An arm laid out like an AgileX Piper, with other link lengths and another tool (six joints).
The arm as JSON. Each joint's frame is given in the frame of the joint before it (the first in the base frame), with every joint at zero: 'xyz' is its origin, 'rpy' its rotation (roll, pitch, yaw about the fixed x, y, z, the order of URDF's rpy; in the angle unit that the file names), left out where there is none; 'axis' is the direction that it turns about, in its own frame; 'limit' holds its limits. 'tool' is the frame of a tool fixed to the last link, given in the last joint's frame.
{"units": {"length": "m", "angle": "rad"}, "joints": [
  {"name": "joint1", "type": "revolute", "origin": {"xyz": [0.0, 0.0, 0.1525]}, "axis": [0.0, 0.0, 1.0], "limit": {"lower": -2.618, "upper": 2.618}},
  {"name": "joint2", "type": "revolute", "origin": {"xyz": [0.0, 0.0, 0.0]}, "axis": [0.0, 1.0, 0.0], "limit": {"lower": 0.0, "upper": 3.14}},
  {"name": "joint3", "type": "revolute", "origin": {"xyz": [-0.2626, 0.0, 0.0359]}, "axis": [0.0, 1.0, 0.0], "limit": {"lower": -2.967, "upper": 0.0}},
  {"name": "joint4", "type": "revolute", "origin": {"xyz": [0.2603, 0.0, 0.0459]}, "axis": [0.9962, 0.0, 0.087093], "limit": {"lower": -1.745, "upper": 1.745}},
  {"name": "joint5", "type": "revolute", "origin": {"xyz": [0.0, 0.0, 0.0]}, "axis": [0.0, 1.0, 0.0], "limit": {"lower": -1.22, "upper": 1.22}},
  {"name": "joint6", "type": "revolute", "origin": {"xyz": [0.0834, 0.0, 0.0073]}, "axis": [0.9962, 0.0, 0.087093], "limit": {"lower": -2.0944, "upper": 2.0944}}
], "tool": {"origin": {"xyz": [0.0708, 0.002, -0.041], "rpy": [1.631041, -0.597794, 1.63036]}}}
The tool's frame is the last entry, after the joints.
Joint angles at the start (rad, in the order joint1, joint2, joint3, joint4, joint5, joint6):
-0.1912 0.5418 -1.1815 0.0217 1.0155 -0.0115
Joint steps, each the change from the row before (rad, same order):
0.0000 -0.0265 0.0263 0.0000 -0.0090 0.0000
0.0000 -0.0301 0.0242 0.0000 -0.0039 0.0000
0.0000 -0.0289 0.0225 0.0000 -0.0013 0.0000
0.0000 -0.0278 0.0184 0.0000 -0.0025 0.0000
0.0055 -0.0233 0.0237 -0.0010 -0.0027 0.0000
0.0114 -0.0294 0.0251 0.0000 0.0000 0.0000
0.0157 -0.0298 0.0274 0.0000 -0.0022 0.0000
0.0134 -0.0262 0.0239 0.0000 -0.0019 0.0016
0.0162 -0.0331 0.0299 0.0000 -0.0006 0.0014
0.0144 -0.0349 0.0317 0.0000 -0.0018 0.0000
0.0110 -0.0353 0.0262 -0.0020 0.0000 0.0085
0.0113 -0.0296 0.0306 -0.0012 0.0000 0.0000
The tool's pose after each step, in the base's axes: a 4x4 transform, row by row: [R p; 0 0 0 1], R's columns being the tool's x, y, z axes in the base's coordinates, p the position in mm. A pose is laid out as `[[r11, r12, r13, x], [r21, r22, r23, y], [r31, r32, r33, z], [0, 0, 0, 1]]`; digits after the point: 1 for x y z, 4 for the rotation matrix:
[[0.2954, 0.2803, 0.9133, 101.4], [0.7830, -0.6187, -0.0634, -14.8], [0.5473, 0.7339, -0.4023, 418.7], [0, 0, 0, 1]]
[[0.2902, 0.2732, 0.9172, 96.5], [0.7840, -0.6174, -0.0642, -13.8], [0.5487, 0.7377, -0.3933, 414.6], [0, 0, 0, 1]]
[[0.2861, 0.2676, 0.9201, 91.6], [0.7848, -0.6164, -0.0648, -12.9], [0.5498, 0.7406, -0.3863, 410.5], [0, 0, 0, 1]]
[[0.2796, 0.2589, 0.9245, 86.9], [0.7860, -0.6147, -0.0656, -12.0], [0.5513, 0.7451, -0.3754, 407.6], [0, 0, 0, 1]]
[[0.2747, 0.2602, 0.9256, 84.0], [0.7880, -0.6126, -0.0616, -11.1], [0.5511, 0.7463, -0.3733, 402.6], [0, 0, 0, 1]]
[[0.2634, 0.2640, 0.9279, 79.8], [0.7914, -0.6091, -0.0514, -9.4], [0.5516, 0.7479, -0.3694, 397.2], [0, 0, 0, 1]]
[[0.2484, 0.2701, 0.9302, 76.1], [0.7959, -0.6043, -0.0371, -7.5], [0.5522, 0.7495, -0.3651, 391.3], [0, 0, 0, 1]]
[[0.2357, 0.2747, 0.9322, 73.0], [0.7985, -0.6015, -0.0246, -5.9], [0.5540, 0.7502, -0.3611, 386.1], [0, 0, 0, 1]]
[[0.2208, 0.2812, 0.9339, 69.0], [0.8016, -0.5977, -0.0095, -4.2], [0.5555, 0.7507, -0.3574, 379.2], [0, 0, 0, 1]]
[[0.2065, 0.2861, 0.9357, 65.2], [0.8050, -0.5932, 0.0037, -2.7], [0.5561, 0.7525, -0.3528, 372.0], [0, 0, 0, 1]]
[[0.1949, 0.2834, 0.9390, 60.8], [0.8033, -0.5954, 0.0130, -1.5], [0.5628, 0.7518, -0.3437, 366.1], [0, 0, 0, 1]]
[[0.1870, 0.2904, 0.9384, 58.4], [0.8057, -0.5918, 0.0226, -0.7], [0.5619, 0.7519, -0.3447, 358.4], [0, 0, 0, 1]]

